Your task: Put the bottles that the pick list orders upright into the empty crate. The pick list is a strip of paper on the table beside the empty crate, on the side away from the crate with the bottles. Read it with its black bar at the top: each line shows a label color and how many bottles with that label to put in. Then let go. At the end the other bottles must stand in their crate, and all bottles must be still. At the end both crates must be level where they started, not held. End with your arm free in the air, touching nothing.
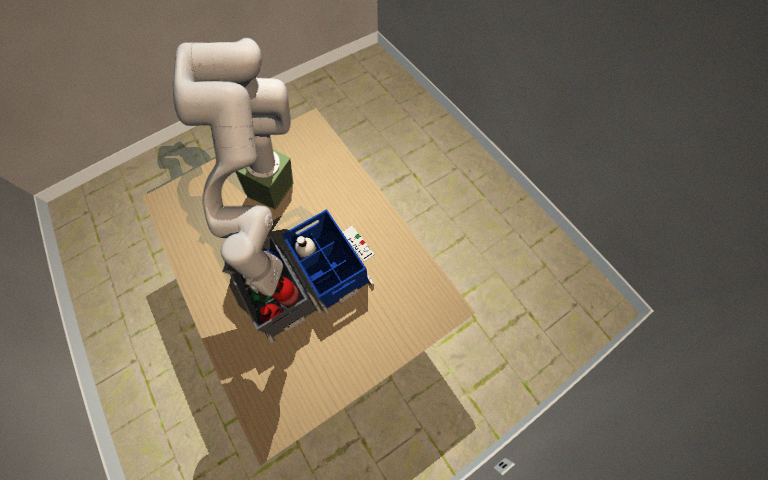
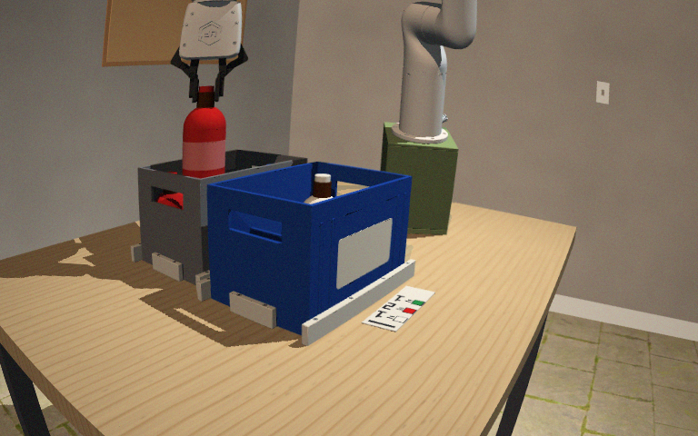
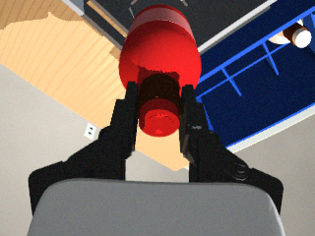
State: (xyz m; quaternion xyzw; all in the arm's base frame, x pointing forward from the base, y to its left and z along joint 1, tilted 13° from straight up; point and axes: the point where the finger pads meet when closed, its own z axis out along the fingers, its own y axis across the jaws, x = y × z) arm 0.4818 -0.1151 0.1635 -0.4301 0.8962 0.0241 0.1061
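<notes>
My gripper is now 70 mm above the red bottle. From my hand the other things lie so: grey crate: 80 mm behind, 50 mm to the right, 230 mm below; green-label bottle: 70 mm behind, 90 mm to the right, 220 mm below; blue-label bottle: 180 mm behind, 20 mm to the right, 220 mm below.
</notes>
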